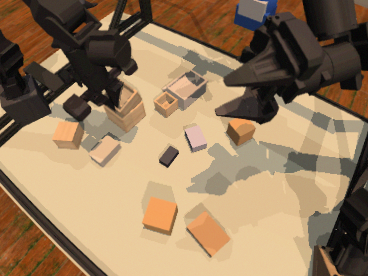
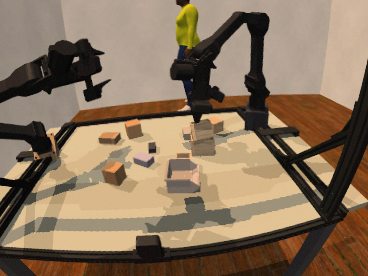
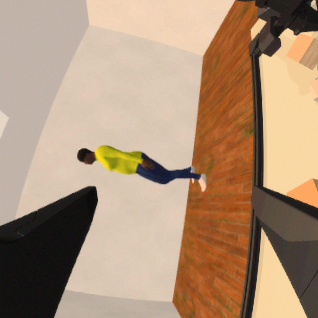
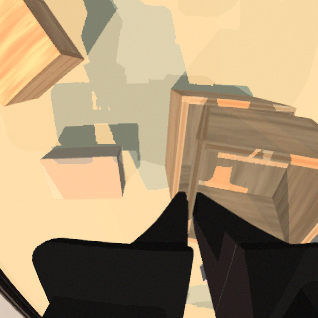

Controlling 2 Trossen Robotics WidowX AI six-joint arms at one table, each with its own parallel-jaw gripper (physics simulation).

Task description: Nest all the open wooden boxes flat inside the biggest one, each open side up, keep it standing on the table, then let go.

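Places are measured from the left arm's base along level axes (x back, y left, z down), in centimetres.
Where they show: left gripper, fingertip midpoint: (image 1: 219, 99) (image 2: 107, 66) (image 3: 175, 193); right gripper, fingertip midpoint: (image 1: 115, 108) (image 4: 187, 198); left arm's base, link origin: (image 1: 348, 266) (image 2: 43, 145); right arm's base, link origin: (image 1: 16, 89) (image 2: 257, 106).
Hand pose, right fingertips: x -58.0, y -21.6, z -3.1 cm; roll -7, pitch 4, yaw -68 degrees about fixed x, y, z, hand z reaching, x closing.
Each offset is from my right fingertips to the top centre of the thing.
My right gripper (image 1: 119, 104) (image 2: 197, 119) (image 4: 187, 198) is shut on one wall of a wooden open box {dz -3.8, dx +0.2, dy -3.7 cm} (image 1: 129, 94) (image 2: 201, 130) (image 4: 250, 122). That box is tilted and sits partly inside the top of a larger wooden open box {dz +2.4, dx -0.1, dy -3.6 cm} (image 1: 127, 119) (image 2: 203, 147) (image 4: 175, 140), which stands on the table. The fingers hide part of both rims. A small open box {dz +4.7, dx +9.8, dy -9.5 cm} (image 1: 166, 105) (image 2: 183, 155) stands upright beside a greyish open box {dz +3.4, dx +13.4, dy -16.4 cm} (image 1: 186, 90) (image 2: 183, 182), also open side up. My left gripper (image 1: 221, 96) (image 2: 106, 66) (image 3: 175, 193) is open and empty, high above the table.
A pale block {dz +5.9, dx -1.0, dy +8.7 cm} (image 1: 105, 150) (image 4: 85, 175) and a wooden block {dz +3.9, dx -12.4, dy +7.7 cm} (image 1: 68, 135) (image 4: 35, 50) lie near the larger box. A dark block {dz +6.8, dx +15.5, dy +5.6 cm} (image 1: 169, 156), a lilac block {dz +6.0, dx +20.7, dy -1.2 cm} (image 1: 195, 138) and a brown block {dz +3.5, dx +31.6, dy -6.0 cm} (image 1: 241, 131) lie mid-table. Two orange blocks {dz +2.7, dx +18.7, dy +20.9 cm} (image 1: 160, 215) {dz +5.8, dx +29.5, dy +21.4 cm} (image 1: 208, 233) lie farther off.
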